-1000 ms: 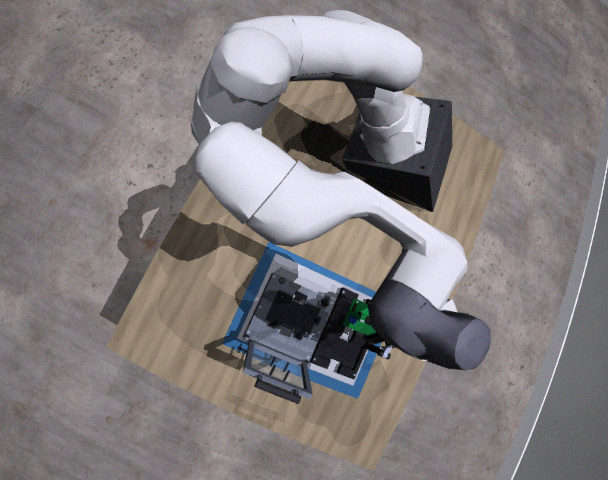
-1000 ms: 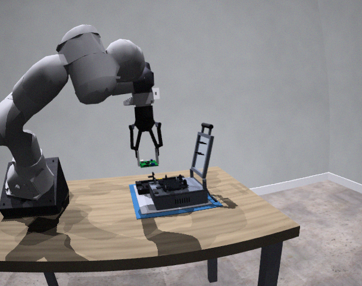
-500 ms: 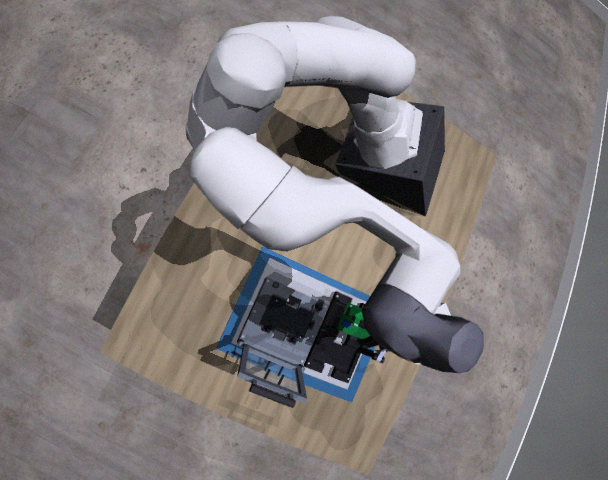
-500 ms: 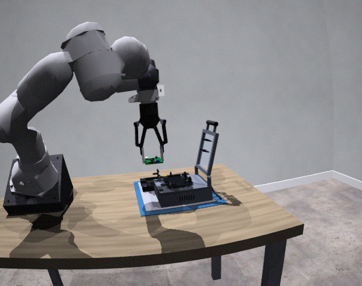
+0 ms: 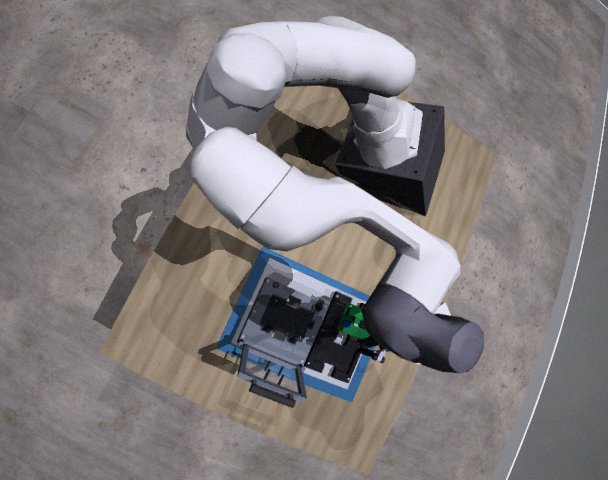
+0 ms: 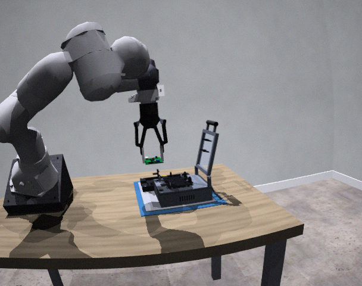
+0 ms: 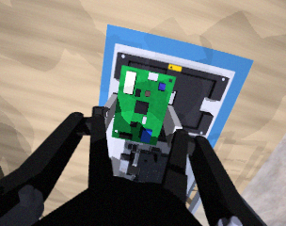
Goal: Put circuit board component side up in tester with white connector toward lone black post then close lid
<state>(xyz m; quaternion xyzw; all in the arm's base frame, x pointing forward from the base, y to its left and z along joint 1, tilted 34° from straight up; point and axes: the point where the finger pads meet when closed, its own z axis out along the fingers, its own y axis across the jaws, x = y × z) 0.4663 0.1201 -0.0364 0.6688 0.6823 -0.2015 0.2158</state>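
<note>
My gripper is now 90 mm short of the tester, 130 mm to the left of it and 30 mm above it. Also, from my hand: tester lid (190 mm ahead, 170 mm to the right, 40 mm above); then green circuit board (20 mm below).
</note>
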